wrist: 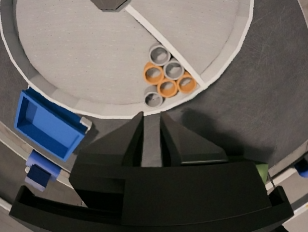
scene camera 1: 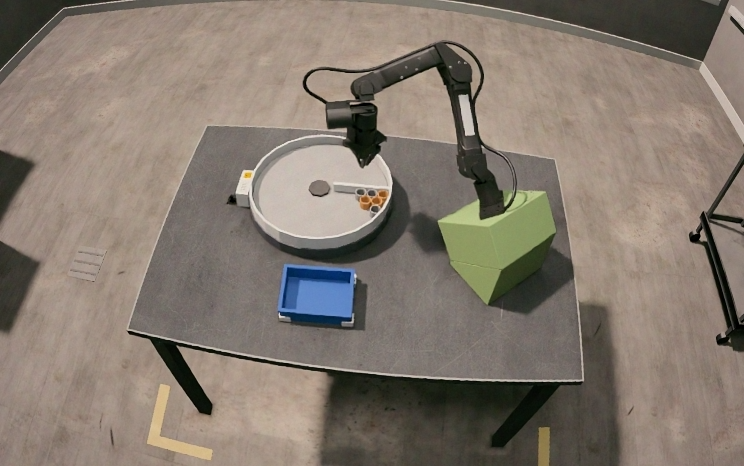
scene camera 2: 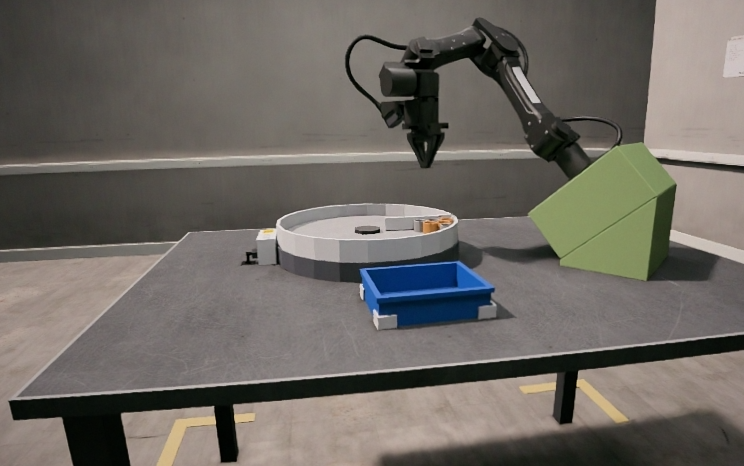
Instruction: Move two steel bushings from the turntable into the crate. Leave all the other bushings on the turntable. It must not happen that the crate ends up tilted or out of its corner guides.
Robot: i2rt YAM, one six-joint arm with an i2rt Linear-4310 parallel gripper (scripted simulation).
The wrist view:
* my gripper: 151,117
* blue crate: 55,136
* round turntable: 100,58
